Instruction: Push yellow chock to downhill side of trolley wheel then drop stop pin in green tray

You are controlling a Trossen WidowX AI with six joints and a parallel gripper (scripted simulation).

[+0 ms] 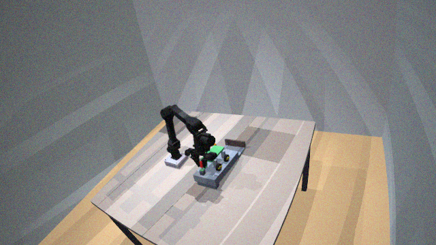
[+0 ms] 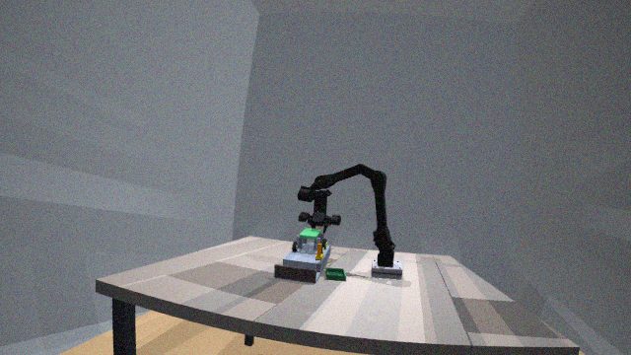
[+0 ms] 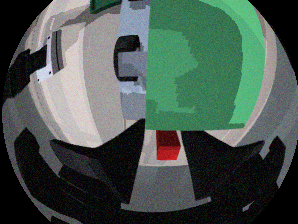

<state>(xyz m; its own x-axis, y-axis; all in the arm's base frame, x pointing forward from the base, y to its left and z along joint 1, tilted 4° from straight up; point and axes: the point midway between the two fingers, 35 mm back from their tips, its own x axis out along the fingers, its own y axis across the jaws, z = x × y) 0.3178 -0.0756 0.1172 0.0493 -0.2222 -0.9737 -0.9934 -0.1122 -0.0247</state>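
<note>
The yellow chock lies 19 cm to the left of my gripper tip, 6 cm behind it and 5 cm below it. From my gripper tip the other things lie so: trolley (10 cm to the left, 2 cm below, 1 cm ahead); then red-headed stop pin (right at my gripper tip); then dark end wall (37 cm to the left, 10 cm below, 2 cm behind).
</note>
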